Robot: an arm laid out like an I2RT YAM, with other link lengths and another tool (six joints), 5 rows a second.
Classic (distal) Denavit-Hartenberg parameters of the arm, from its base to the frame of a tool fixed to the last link. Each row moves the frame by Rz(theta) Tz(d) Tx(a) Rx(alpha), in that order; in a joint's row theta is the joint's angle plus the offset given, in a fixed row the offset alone. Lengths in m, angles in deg.
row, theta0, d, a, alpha
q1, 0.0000, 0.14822, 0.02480, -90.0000
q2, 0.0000, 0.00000, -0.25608, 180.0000
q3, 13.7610, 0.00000, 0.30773, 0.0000
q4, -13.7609, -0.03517, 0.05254, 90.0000
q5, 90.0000, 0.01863, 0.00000, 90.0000
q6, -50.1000, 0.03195, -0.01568, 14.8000
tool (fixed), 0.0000, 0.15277, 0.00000, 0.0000
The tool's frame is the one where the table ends.
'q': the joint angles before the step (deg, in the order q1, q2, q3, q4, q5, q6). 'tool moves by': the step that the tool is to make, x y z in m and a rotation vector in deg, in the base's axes. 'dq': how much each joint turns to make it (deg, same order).
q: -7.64 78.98 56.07 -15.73 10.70 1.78
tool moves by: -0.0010 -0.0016 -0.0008 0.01 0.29 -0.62
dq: 0.00 -0.01 0.02 -0.39 0.50 0.37
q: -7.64 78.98 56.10 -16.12 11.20 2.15
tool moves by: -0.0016 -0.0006 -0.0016 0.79 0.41 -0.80
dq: -0.01 -0.01 0.01 -0.74 0.15 1.09
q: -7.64 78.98 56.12 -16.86 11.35 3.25
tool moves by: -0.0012 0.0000 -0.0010 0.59 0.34 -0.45
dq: 0.00 -0.01 0.06 -0.62 0.00 0.72
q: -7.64 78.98 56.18 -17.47 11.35 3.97
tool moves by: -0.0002 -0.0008 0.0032 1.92 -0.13 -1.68
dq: 0.00 0.01 0.72 -1.35 0.03 2.60
